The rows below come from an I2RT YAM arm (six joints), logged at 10 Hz.
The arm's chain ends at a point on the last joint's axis. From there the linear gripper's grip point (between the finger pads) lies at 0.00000 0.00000 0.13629 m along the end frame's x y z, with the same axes.
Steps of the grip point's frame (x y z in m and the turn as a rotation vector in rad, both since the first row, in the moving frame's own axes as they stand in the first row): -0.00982, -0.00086, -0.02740, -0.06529, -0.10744, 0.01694; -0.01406, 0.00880, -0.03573, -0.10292, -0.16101, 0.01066; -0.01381, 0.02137, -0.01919, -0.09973, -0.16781, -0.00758; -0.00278, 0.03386, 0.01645, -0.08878, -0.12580, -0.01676; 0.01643, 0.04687, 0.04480, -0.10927, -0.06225, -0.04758
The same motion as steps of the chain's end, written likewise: 0.00486, -0.00961, -0.02632, -0.06529, -0.10744, 0.01694; 0.00782, -0.00502, -0.03325, -0.10292, -0.16101, 0.01066; 0.00886, 0.00778, -0.01660, -0.09973, -0.16781, -0.00758; 0.01420, 0.02167, 0.01806, -0.08878, -0.12580, -0.01676; 0.02453, 0.03182, 0.04588, -0.10927, -0.06225, -0.04758
